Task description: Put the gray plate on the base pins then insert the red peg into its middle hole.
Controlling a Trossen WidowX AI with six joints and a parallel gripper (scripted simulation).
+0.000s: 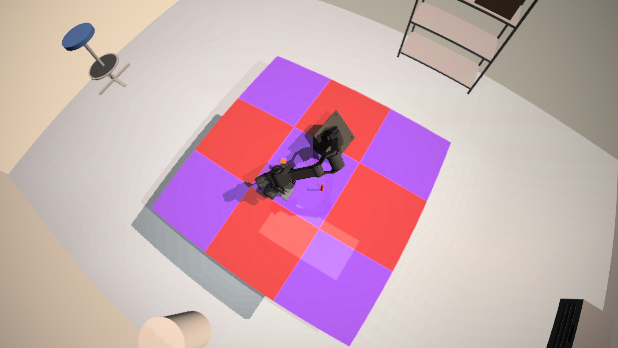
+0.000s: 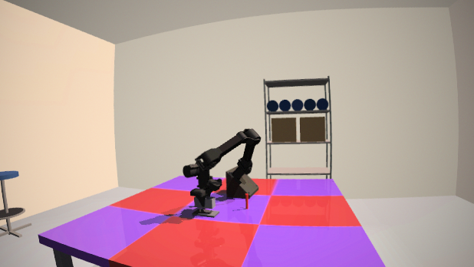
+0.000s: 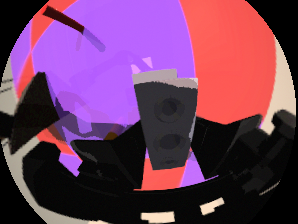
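The dark flat base is 40 mm below my gripper tip. From my gripper tip the other things lie so: gray plate: 30 mm above; red peg: 120 mm behind, 180 mm to the left, 10 mm below; orange cylinder: 110 mm behind, 60 mm to the right, 10 mm below.
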